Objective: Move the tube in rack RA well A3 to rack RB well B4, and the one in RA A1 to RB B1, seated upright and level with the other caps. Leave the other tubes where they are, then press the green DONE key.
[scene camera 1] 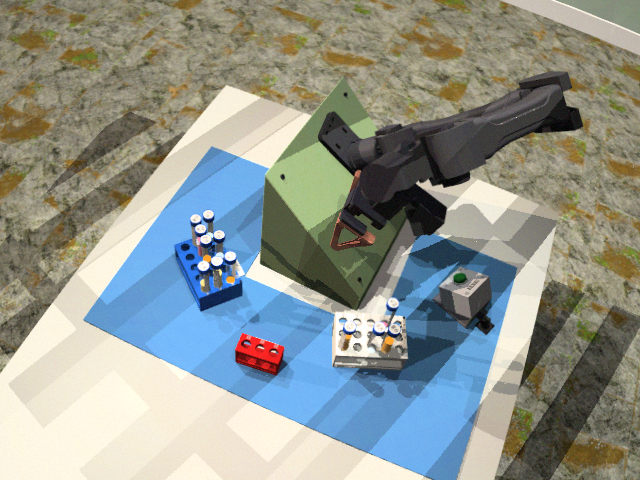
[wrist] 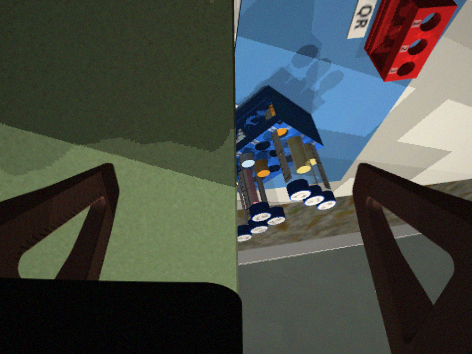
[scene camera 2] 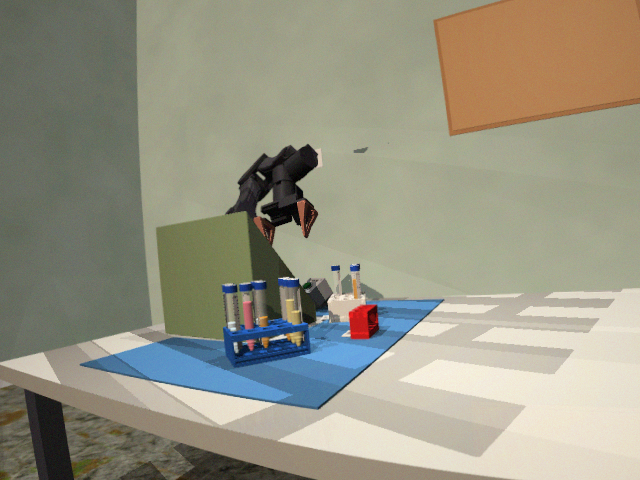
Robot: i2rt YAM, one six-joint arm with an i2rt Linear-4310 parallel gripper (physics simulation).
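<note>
A blue rack holds several upright blue-capped tubes with pink, orange, yellow and pale contents. A white rack holds several capped tubes, one rear cap showing apart from the others. Rack names and well labels on these two are not readable. The green key sits on a grey box. My gripper is open and empty, high beside the green wedge, away from both racks; in scene camera 1 the arm partly hides it.
A green wedge mount carries the arm and stands between the blue rack and the grey box. A small red rack with empty holes stands on the blue mat, beside a QR label.
</note>
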